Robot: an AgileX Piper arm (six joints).
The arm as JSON. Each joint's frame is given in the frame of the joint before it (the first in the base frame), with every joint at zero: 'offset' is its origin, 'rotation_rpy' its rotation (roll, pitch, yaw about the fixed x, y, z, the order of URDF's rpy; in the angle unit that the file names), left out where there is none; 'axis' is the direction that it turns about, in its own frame. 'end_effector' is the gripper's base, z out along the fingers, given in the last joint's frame.
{
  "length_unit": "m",
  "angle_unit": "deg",
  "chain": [
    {
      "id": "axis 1",
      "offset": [
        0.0,
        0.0,
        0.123
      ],
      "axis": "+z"
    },
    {
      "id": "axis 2",
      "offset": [
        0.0,
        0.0,
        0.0
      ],
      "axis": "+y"
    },
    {
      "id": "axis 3",
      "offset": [
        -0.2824,
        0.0,
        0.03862
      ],
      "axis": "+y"
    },
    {
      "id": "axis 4",
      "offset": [
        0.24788,
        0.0,
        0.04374
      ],
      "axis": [
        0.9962,
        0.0,
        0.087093
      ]
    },
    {
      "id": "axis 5",
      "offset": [
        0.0,
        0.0,
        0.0
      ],
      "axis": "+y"
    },
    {
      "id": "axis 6",
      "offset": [
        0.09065,
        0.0,
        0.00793
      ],
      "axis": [
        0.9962,
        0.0,
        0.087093
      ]
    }
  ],
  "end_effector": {
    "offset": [
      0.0,
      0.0,
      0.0
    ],
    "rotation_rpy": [
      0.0,
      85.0,
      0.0
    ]
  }
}
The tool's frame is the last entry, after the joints.
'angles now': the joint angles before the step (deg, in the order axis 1, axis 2, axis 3, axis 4, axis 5, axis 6). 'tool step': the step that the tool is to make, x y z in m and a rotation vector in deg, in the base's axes. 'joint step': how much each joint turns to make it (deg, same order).
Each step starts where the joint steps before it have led.
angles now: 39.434, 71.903, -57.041, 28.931, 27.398, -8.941
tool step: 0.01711, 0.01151, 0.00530, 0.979, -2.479, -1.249
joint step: 0.090, 3.659, -3.564, -0.622, -3.008, 0.049
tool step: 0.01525, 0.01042, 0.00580, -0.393, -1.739, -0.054
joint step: -0.111, 3.477, -4.228, -1.399, -0.386, 0.000
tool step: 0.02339, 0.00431, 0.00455, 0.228, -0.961, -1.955
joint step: -1.919, 3.926, -4.623, -0.411, -0.222, 0.003
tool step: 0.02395, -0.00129, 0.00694, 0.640, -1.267, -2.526
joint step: -2.519, 3.317, -4.637, -0.228, -0.089, -0.002
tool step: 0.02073, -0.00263, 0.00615, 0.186, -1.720, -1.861
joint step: -2.175, 2.817, -4.092, -0.125, -0.133, -0.775
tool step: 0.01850, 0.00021, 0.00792, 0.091, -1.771, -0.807
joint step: -1.545, 2.943, -4.794, 0.117, 0.561, -1.137
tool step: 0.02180, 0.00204, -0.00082, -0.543, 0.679, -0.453
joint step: -1.583, 4.194, -5.271, 0.114, 2.233, -0.339
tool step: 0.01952, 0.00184, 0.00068, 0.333, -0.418, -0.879
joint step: -1.169, 3.663, -4.779, 0.078, 0.658, -0.003
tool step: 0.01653, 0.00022, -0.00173, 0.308, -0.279, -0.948
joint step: -1.052, 3.042, -3.647, 0.139, 0.240, -0.001
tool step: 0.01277, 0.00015, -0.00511, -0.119, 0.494, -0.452
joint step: -0.820, 2.525, -2.581, 0.271, 0.658, -0.181
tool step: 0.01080, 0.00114, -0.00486, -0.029, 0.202, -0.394
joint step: -0.509, 2.248, -2.248, 0.090, 0.226, -0.033
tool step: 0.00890, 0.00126, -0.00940, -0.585, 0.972, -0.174
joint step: -0.371, 2.045, -1.301, -0.110, 0.431, 0.004
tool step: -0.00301, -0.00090, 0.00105, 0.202, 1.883, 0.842
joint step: -0.208, -0.336, -0.144, 0.965, 2.353, 0.001
